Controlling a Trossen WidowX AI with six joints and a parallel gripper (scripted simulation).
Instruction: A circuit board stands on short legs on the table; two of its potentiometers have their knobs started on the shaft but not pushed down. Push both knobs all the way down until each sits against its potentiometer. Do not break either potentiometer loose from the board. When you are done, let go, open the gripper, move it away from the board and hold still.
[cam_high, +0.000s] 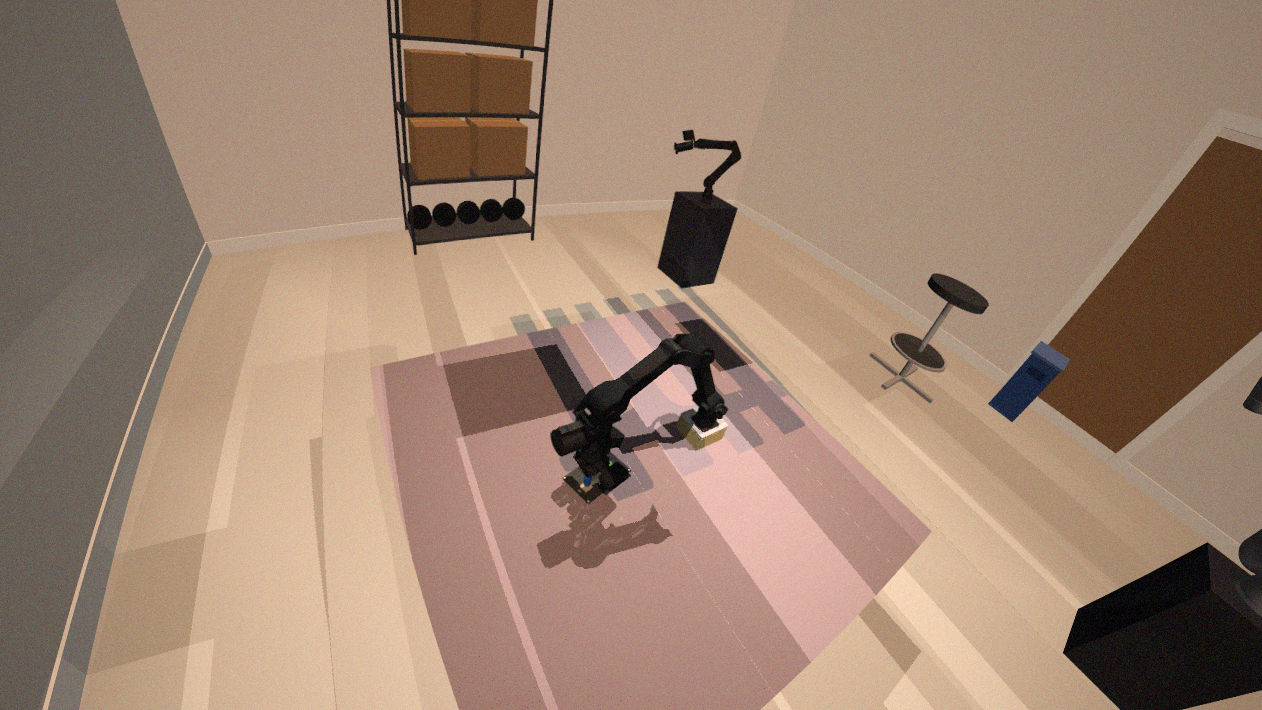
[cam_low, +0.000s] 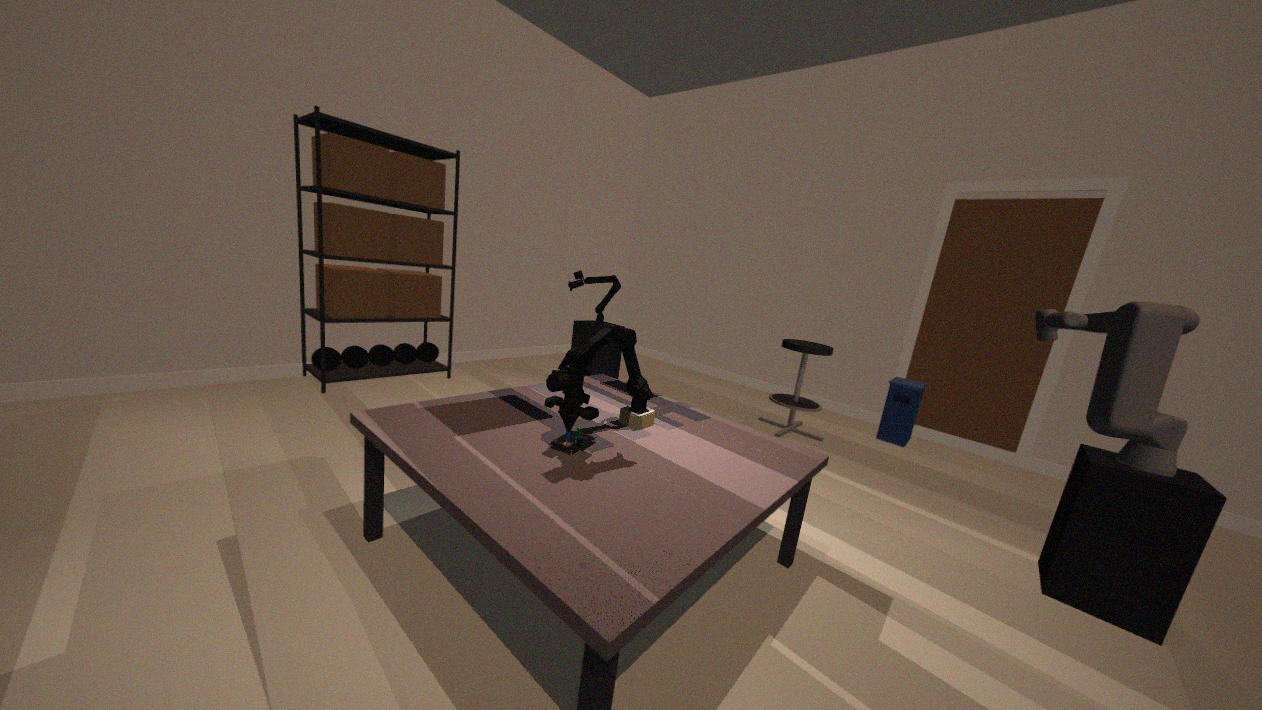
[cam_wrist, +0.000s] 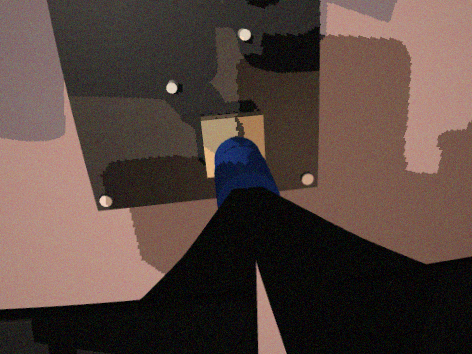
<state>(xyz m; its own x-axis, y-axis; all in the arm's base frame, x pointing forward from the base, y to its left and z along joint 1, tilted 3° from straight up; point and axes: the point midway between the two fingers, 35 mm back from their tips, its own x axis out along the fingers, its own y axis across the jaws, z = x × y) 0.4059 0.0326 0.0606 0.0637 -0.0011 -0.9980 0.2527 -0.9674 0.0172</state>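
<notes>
Now: gripper tip 1 cm above the blue knob. From my gripper tip the other things lie so: green knob (7 cm behind, 2 cm to the right, 2 cm below).
</notes>
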